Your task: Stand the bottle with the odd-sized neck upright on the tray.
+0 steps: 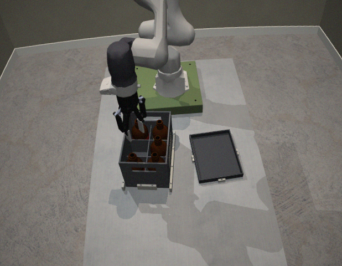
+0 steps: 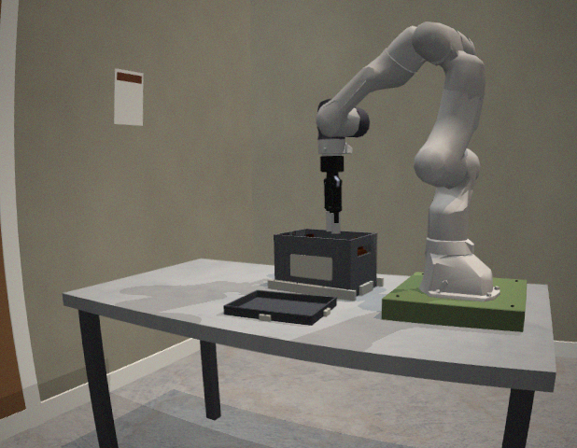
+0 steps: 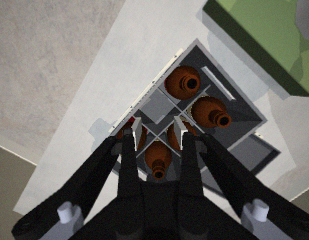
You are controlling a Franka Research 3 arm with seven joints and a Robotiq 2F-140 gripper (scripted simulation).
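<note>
My hand is 12 cm above the dark grey crate and 4 cm to the right of it. From my hand the other things lie so: black tray (33 cm to the left, 19 cm below, 5 cm behind); glass bottle (12 cm below, 9 cm ahead); brown bottle (12 cm below, 9 cm behind, 1 cm to the right).
</note>
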